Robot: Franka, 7 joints.
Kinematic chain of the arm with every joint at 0, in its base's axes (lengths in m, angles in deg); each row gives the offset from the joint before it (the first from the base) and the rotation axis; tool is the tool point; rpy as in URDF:
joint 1: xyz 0 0 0.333 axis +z
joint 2: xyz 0 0 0 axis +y
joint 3: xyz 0 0 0.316 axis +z
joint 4: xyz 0.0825 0 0 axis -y
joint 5: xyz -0.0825 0 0.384 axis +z
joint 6: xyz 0 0 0 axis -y
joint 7: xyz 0.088 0 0 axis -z
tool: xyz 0 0 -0.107 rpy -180 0 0
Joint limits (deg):
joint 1: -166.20..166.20
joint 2: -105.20..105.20
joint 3: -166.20..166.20
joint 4: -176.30..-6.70
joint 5: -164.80..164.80
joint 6: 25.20..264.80
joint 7: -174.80..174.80
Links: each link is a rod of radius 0.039 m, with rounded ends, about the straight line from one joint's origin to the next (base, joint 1, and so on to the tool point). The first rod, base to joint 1, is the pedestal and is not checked.
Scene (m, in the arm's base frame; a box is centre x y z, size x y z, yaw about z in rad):
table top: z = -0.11
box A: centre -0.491 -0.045 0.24 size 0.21 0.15 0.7 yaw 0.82
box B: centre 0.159 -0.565 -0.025 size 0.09 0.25 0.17 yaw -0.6
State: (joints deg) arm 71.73 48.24 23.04 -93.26 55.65 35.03 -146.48
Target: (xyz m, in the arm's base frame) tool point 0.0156 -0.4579 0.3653
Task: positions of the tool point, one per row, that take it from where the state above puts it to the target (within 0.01 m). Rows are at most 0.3 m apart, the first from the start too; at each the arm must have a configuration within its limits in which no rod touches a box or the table.
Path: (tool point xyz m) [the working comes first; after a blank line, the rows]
Joints at the target: 141.40 -18.79 111.81 -121.74 62.49 53.14 -146.48
Straight joint move there: touches box A.

1: -0.2685 0.4826 0.4049
2: -0.4012 0.3641 0.5326
3: -0.4821 0.1793 0.6380
4: -0.4910 -0.0450 0.7064
5: -0.3906 -0.3002 0.6217
6: -0.1959 -0.4487 0.5013
7: 0.0155 -0.4579 0.3653

